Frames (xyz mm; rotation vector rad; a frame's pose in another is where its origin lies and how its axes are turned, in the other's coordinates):
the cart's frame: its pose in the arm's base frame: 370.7 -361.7 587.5 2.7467 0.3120 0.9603
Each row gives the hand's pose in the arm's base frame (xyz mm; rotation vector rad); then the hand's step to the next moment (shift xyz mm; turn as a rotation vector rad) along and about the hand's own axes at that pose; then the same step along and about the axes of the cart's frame.
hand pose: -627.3 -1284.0 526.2 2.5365 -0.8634 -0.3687
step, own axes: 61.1 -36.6 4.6 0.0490 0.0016 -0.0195
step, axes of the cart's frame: 28.8 13.7 63.8 0.0343 0.0336 0.0219
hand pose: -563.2 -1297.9 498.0 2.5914 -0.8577 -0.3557
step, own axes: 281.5 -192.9 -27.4 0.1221 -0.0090 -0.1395
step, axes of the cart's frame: 191.6 38.9 281.1 0.1686 0.0757 0.0167
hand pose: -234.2 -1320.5 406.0 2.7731 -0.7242 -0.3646
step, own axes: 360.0 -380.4 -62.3 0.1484 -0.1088 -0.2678
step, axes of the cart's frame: 345.6 -113.2 382.0 0.3241 0.0227 0.0054
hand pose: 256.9 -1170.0 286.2 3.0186 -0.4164 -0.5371
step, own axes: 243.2 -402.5 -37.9 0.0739 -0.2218 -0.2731
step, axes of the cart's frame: 294.0 -286.4 232.6 0.3418 -0.0999 -0.0495
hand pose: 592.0 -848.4 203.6 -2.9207 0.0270 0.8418
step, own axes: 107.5 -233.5 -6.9 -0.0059 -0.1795 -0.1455
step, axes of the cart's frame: 125.4 -216.7 58.6 0.1885 -0.1075 -0.0795
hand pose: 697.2 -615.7 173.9 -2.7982 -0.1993 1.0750
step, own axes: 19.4 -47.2 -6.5 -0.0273 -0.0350 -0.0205
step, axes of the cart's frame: 25.0 -44.9 2.9 0.0236 -0.0174 -0.0392
